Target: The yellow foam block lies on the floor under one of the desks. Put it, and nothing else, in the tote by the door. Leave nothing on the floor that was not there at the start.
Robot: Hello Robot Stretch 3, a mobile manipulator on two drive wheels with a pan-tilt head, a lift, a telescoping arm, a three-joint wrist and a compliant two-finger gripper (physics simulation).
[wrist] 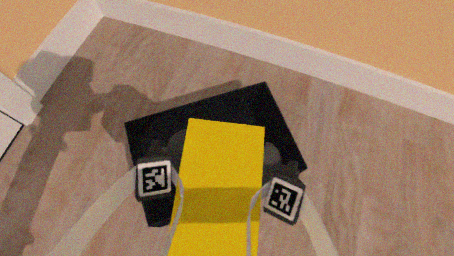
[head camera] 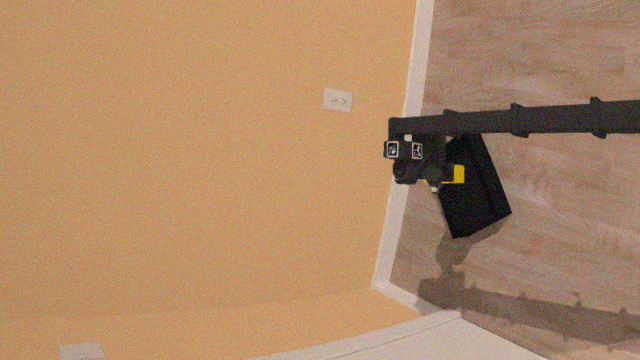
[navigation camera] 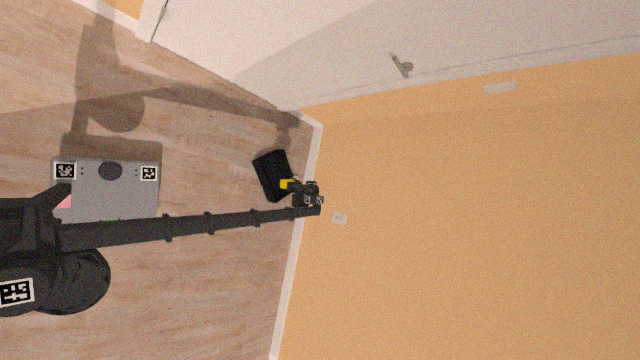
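Seen in the pictures: gripper, fingertip midpoint: (wrist: 224, 155); robot's base at its link origin: (navigation camera: 110, 169).
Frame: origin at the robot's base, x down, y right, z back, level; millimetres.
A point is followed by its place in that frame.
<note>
The yellow foam block (head camera: 458, 174) @[x -367, y 684, z 21 mm] (navigation camera: 285, 184) @[x -388, y 683, z 22 mm] (wrist: 222, 165) @[x -401, y 747, z 20 mm] is between the fingers of my gripper (head camera: 437, 176) @[x -353, y 768, z 20 mm] (navigation camera: 293, 184) @[x -353, y 768, z 20 mm] (wrist: 224, 155) @[x -353, y 768, z 20 mm], which is shut on it. In the wrist view a finger lies against each side of the block, and its far end points over the tote. The black tote (head camera: 494, 192) @[x -74, y 736, z -25 mm] (navigation camera: 263, 176) @[x -76, y 750, z 2 mm] (wrist: 160, 212) @[x -3, y 730, z -95 mm] stands on the floor near the corner by the door, turned at an angle to the wall. The block is above the tote; its exact height over the rim cannot be told. The gripper and block hide part of the tote's inside.
The orange wall (head camera: 200, 150) @[x -845, y 1176, z 55 mm] (navigation camera: 475, 225) @[x -1167, y 1163, z 134 mm] with its white baseboard (head camera: 397, 215) @[x -35, y 1197, z -135 mm] (wrist: 225, 40) @[x -35, y 1178, z -29 mm] is close beyond the tote and the wrist. The white door (navigation camera: 310, 60) @[x -583, y 612, z -525 mm] is beside the corner. My extended arm (head camera: 555, 120) @[x -672, y 284, z 99 mm] (navigation camera: 187, 227) @[x -674, y 156, z 104 mm] reaches from my base (navigation camera: 125, 195) @[x -160, y 50, z 92 mm] to the wall.
</note>
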